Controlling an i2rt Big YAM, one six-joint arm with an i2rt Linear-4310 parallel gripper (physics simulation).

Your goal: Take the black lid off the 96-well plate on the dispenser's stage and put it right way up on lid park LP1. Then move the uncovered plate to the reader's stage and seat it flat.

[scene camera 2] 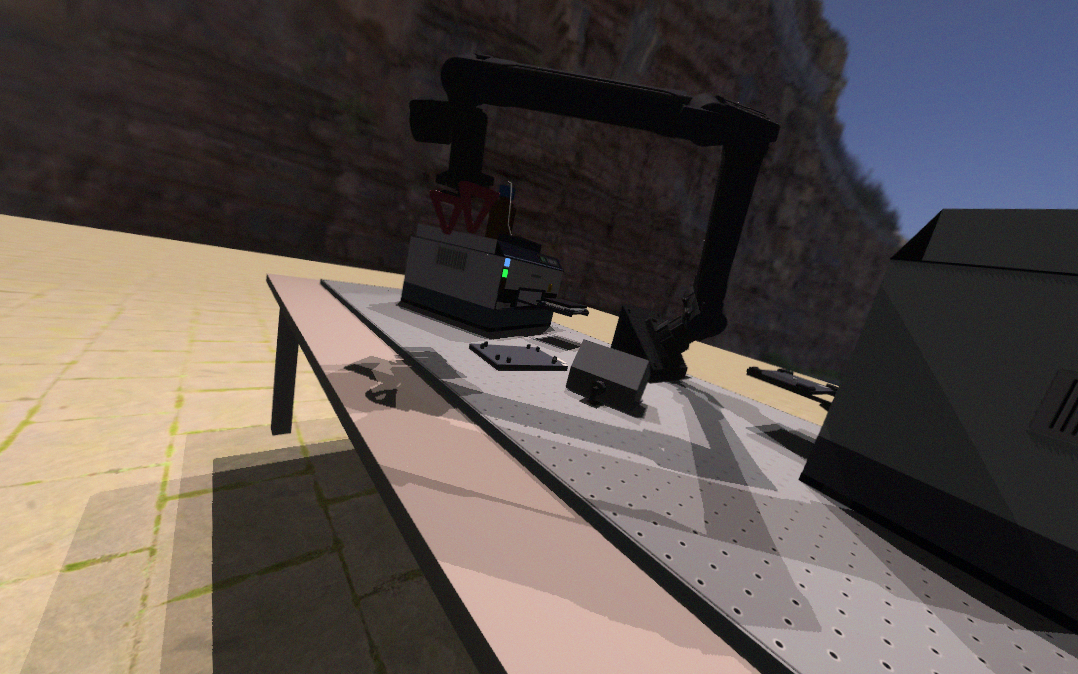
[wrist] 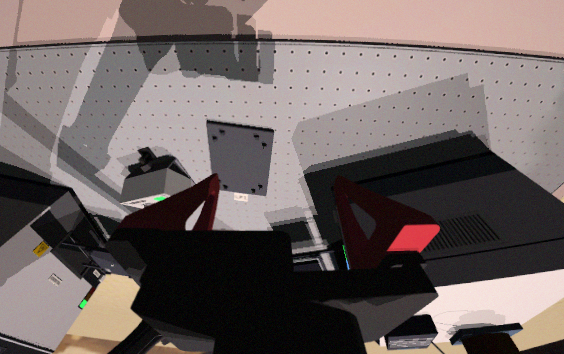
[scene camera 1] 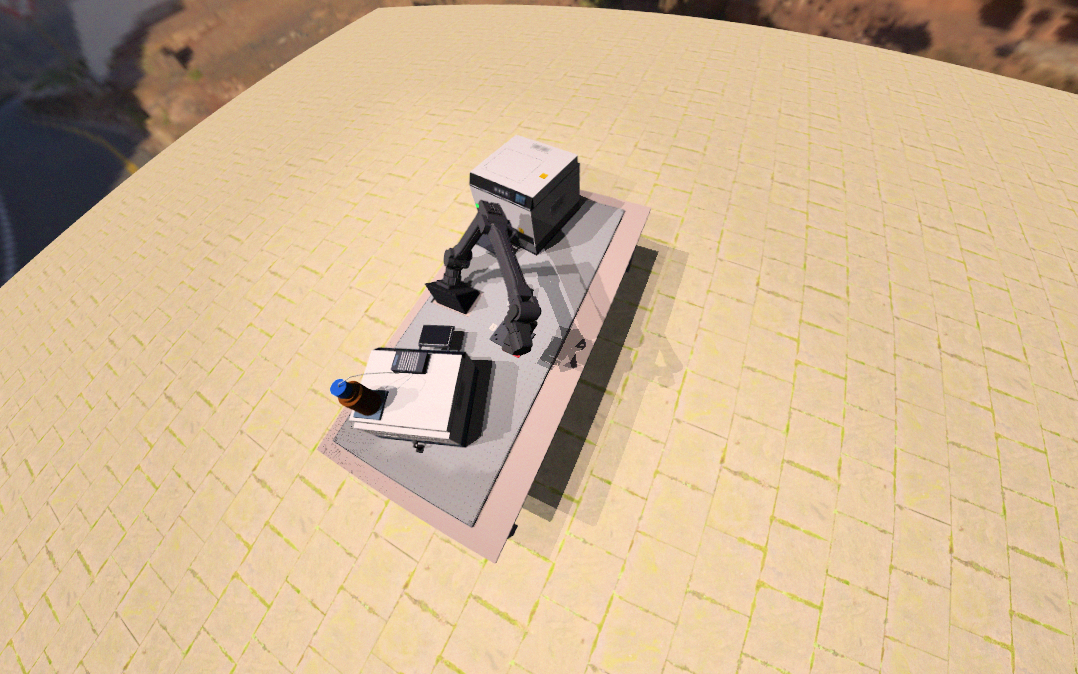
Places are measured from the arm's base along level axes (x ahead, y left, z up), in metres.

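Pixels of known places: gripper, between the fingertips: (scene camera 2: 458,233) (wrist: 278,180); arm's base, origin of its link: (scene camera 2: 662,342) (scene camera 1: 451,285).
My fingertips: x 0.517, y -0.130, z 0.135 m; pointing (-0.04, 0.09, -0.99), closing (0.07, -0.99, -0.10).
Note:
For each thing: its middle in the pictures, then the offset to it from my fingertips. "spot": a spot on its surface instead.
- black lid, middle of its body: (scene camera 2: 565,303) (wrist: 306,275) (scene camera 1: 435,334) dx -0.389, dy -0.115, dz -0.105 m
- Lid park LP1, middle of its body: (scene camera 2: 519,354) (wrist: 240,164) (scene camera 1: 511,336) dx -0.139, dy +0.073, dz -0.200 m
- reader's stage, middle of its body: (scene camera 2: 816,389) (wrist: 100,261) (scene camera 1: 496,237) dx -0.487, dy +0.460, dz -0.116 m
- reader, middle of its body: (scene camera 1: 527,193) dx -0.468, dy +0.732, dz -0.039 m
- small grey box, middle of its body: (scene camera 2: 611,371) (wrist: 157,190) dx -0.214, dy +0.245, dz -0.168 m
- brown bottle, a spot on its surface: (scene camera 1: 361,397) spot: dx -0.290, dy -0.465, dz +0.140 m
My gripper (scene camera 2: 461,231) (wrist: 278,180) is open and empty, its red fingers pointing down high above the bench; in scene camera 1 the arm's wrist mostly hides it. The black lid (scene camera 1: 437,334) shows as a dark rectangle on the dispenser's stage, beside the white dispenser (scene camera 1: 417,397) (scene camera 2: 453,266). The plate under it cannot be made out. In the wrist view the gripper body partly hides that stage. Lid park LP1 (scene camera 2: 516,356) (wrist: 240,157) is a dark plate with small pegs and holds no lid. The reader's stage (scene camera 2: 794,383) juts from the reader (scene camera 1: 520,170) (scene camera 2: 953,381).
A small grey box (scene camera 2: 608,369) (wrist: 157,185) with a green display stands between LP1 and the reader. A black slanted panel (scene camera 1: 453,295) (scene camera 2: 633,341) stands near the arm's base. A brown bottle (scene camera 1: 361,397) with a blue cap stands at the dispenser.

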